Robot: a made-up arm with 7 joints. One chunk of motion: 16 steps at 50 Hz.
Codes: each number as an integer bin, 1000 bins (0 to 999) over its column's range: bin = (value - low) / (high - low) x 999, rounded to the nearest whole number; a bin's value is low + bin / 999 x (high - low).
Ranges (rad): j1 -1.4..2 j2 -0.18..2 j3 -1.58..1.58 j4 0..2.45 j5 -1.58..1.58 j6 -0.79..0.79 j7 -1.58..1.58
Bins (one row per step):
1: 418 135 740 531 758 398 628
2: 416 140 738 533 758 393 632
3: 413 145 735 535 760 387 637
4: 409 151 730 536 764 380 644
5: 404 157 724 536 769 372 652
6: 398 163 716 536 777 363 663
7: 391 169 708 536 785 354 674
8: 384 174 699 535 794 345 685
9: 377 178 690 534 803 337 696
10: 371 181 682 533 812 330 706
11: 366 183 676 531 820 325 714
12: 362 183 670 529 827 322 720
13: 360 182 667 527 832 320 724
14: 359 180 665 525 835 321 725
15: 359 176 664 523 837 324 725
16: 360 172 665 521 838 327 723
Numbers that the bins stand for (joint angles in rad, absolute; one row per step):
1: 0.0226 0.1146 0.7607 1.3023 0.8177 -0.1605 0.4065
2: 0.0158 0.1255 0.7544 1.3072 0.8177 -0.1684 0.4191
3: 0.0056 0.1364 0.7449 1.3121 0.8240 -0.1779 0.4349
4: -0.0080 0.1495 0.7291 1.3145 0.8367 -0.1890 0.4571
5: -0.0250 0.1626 0.7101 1.3145 0.8525 -0.2017 0.4824
6: -0.0454 0.1757 0.6848 1.3145 0.8778 -0.2159 0.5172
7: -0.0693 0.1888 0.6595 1.3145 0.9031 -0.2301 0.5520
8: -0.0931 0.1997 0.6311 1.3121 0.9316 -0.2444 0.5868
9: -0.1169 0.2084 0.6026 1.3096 0.9600 -0.2570 0.6216
10: -0.1373 0.2150 0.5773 1.3072 0.9885 -0.2681 0.6532
11: -0.1544 0.2193 0.5583 1.3023 1.0138 -0.2760 0.6785
12: -0.1680 0.2193 0.5393 1.2973 1.0359 -0.2807 0.6975
13: -0.1748 0.2172 0.5298 1.2924 1.0518 -0.2839 0.7101
14: -0.1782 0.2128 0.5235 1.2875 1.0612 -0.2823 0.7133
15: -0.1782 0.2041 0.5203 1.2826 1.0676 -0.2776 0.7133
16: -0.1748 0.1953 0.5235 1.2777 1.0707 -0.2728 0.7070

